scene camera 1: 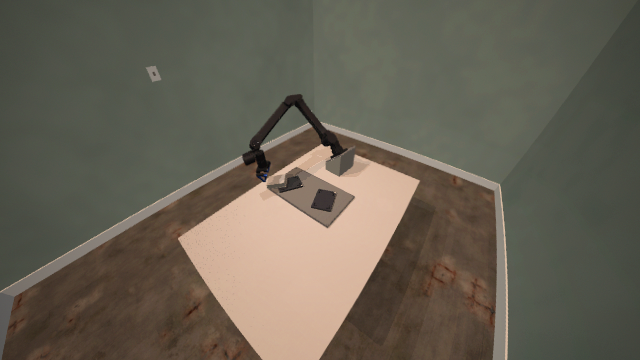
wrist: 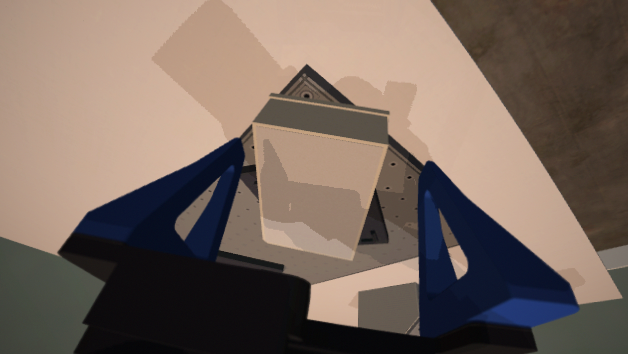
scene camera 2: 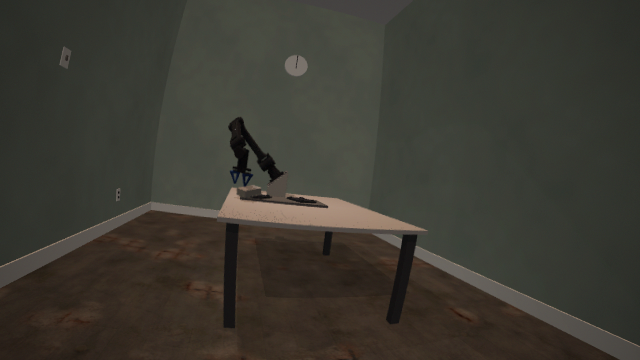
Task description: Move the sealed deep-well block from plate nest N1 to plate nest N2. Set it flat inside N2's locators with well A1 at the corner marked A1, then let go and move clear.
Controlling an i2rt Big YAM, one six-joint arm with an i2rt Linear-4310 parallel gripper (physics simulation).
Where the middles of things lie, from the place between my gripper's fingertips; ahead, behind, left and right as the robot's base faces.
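My hand's 3 cm above the pale block [wrist: 318, 162], and it's 6 cm to the right of the block and 4 cm past it. There's the grey perforated plate [scene camera 1: 302, 198] as well, and that's 27 cm to the left of my hand, 14 cm behind it and 7 cm below it.
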